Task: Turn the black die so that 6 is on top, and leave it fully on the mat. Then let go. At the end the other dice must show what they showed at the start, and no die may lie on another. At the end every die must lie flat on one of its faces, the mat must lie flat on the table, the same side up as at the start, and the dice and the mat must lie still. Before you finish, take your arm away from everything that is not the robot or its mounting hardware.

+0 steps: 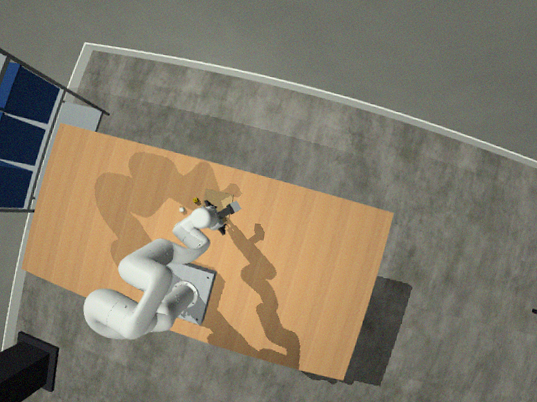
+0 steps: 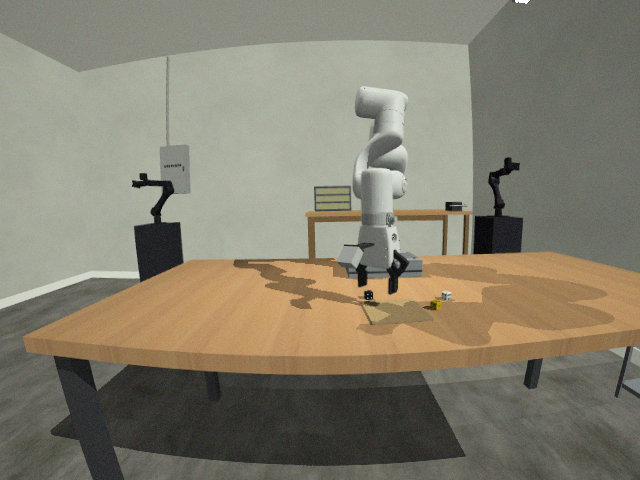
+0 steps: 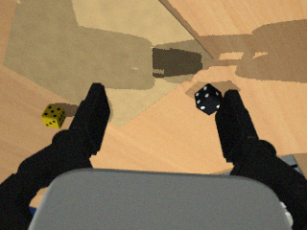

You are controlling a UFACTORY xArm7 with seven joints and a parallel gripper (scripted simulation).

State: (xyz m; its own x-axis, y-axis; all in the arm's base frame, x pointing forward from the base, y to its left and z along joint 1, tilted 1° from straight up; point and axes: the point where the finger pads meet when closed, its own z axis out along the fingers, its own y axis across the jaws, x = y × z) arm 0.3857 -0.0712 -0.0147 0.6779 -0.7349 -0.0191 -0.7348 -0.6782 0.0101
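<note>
Now: hand 5 cm short of the tan mat, 3 cm to the right of it and 5 cm above it. From my hand the other things lie so: yellow die: 5 cm ahead, 14 cm to the left, 4 cm below; white die: 1 cm behind, 19 cm to the left, 4 cm below; black die: 5 cm behind, 1 cm to the right, 4 cm below.
</note>
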